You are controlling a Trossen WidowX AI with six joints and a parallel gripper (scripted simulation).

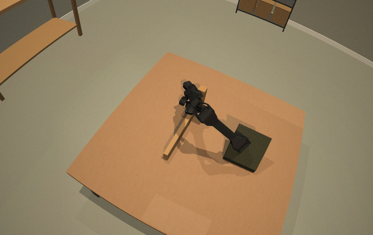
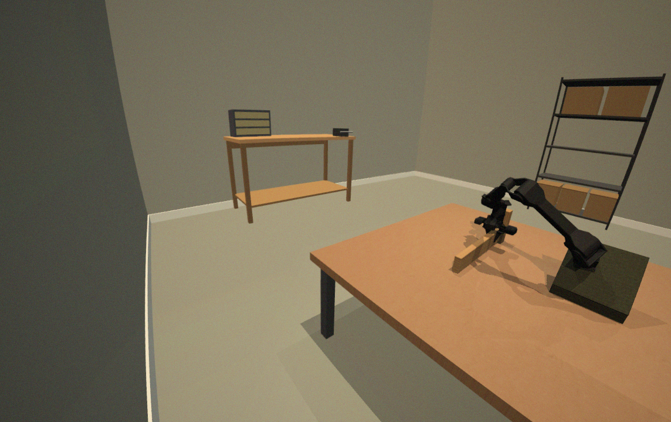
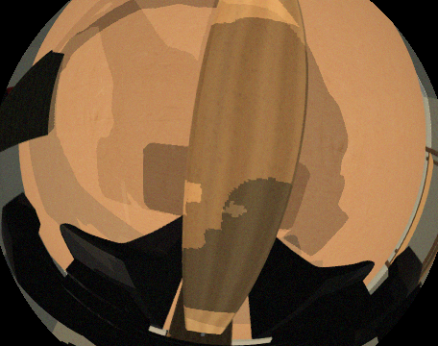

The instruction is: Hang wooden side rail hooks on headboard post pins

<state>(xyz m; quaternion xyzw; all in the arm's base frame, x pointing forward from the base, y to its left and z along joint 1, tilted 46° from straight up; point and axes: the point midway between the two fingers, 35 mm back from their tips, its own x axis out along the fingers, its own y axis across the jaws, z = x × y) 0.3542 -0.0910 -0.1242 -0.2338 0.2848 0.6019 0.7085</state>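
Now: the wooden headboard post 1 cm behind my gripper tip, 11 cm to the right of it and 5 cm above it.
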